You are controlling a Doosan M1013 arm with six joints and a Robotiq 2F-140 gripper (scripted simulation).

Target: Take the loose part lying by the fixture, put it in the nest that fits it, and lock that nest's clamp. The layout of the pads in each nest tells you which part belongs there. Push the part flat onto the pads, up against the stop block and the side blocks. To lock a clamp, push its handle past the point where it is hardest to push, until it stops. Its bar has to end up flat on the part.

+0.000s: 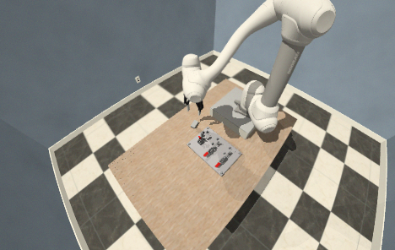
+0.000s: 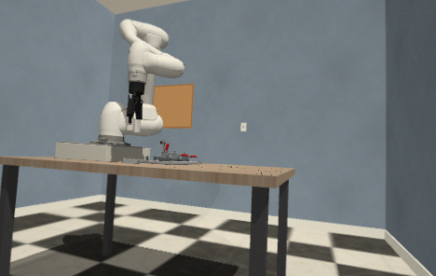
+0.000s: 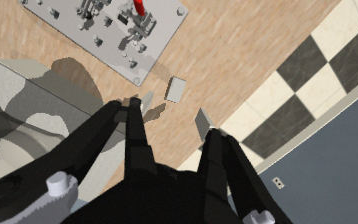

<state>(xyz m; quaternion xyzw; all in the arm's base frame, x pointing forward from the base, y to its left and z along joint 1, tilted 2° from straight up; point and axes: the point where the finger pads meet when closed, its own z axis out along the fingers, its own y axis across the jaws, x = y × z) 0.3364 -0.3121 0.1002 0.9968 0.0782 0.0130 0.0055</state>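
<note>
My hand is 17 cm above the light grey part. The rest, counted from my hand: grey fixture plate 26 cm to the left, 18 cm below, 10 cm ahead.
</note>
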